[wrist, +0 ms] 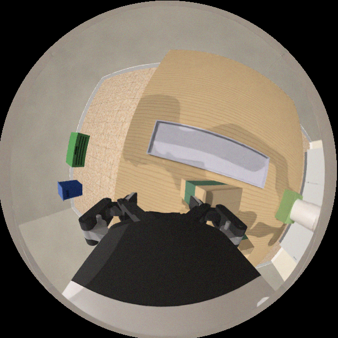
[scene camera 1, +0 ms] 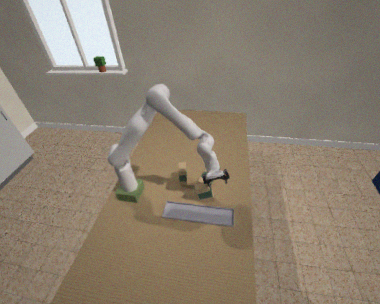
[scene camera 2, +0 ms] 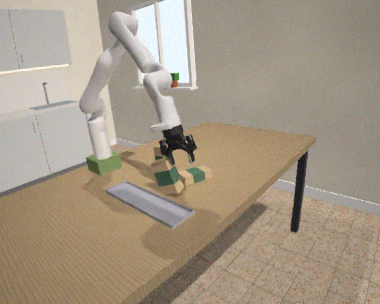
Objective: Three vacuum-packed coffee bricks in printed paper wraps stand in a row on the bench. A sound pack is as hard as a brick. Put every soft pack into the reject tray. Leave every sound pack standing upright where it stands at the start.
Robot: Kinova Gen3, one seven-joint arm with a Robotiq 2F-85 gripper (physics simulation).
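Where they show: gripper, fingertip midpoint: (scene camera 1: 218, 184) (scene camera 2: 182, 163); arm's base, origin of the base link: (scene camera 1: 130, 186) (scene camera 2: 103, 155).
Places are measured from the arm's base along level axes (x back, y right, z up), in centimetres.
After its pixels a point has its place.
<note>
The front pack (scene camera 1: 204, 191) {x -47.7, y -1.3, z 4.3 cm} (scene camera 2: 166, 176) {x -49.4, y -1.9, z 1.4 cm} (wrist: 217, 196), tan with a green band, stands beside the tray's back side and looks slightly tilted in scene camera 2. A second pack (scene camera 2: 195, 175) {x -49.8, y -17.7, z -4.2 cm} lies on its side close behind and right of it; in scene camera 1 it is mostly hidden. A third pack (scene camera 1: 182, 172) {x -31.7, y -12.5, z 5.6 cm} (scene camera 2: 158, 153) {x -31.8, y -12.6, z 4.0 cm} (wrist: 246, 245) stands upright farther back, partly hidden in scene camera 2. My gripper (scene camera 1: 217, 181) {x -55.0, y -5.8, z 6.8 cm} (scene camera 2: 182, 161) {x -55.0, y -5.8, z 6.8 cm} (wrist: 163, 200) is open and empty, above the lying pack and beside the front pack's top. The grey reject tray (scene camera 1: 198, 214) {x -45.5, y 7.5, z -7.3 cm} (scene camera 2: 147, 204) {x -47.8, y 7.8, z -7.2 cm} (wrist: 210, 154) holds no pack.
The green robot base (scene camera 1: 130, 191) {x -2.1, y 4.3, z 0.7 cm} (scene camera 2: 104, 163) {x -5.7, y 2.8, z -2.0 cm} (wrist: 286, 205) stands on the wooden bench (scene camera 1: 175, 260) {x -38.9, y 35.3, z -7.5 cm} (scene camera 2: 65, 235) {x -41.5, y 38.5, z -7.5 cm} (wrist: 225, 85), left of the packs in the scene views. The bench's right edge runs near the gripper. A green box (wrist: 78, 150) and a blue box (wrist: 70, 189) are beyond the bench.
</note>
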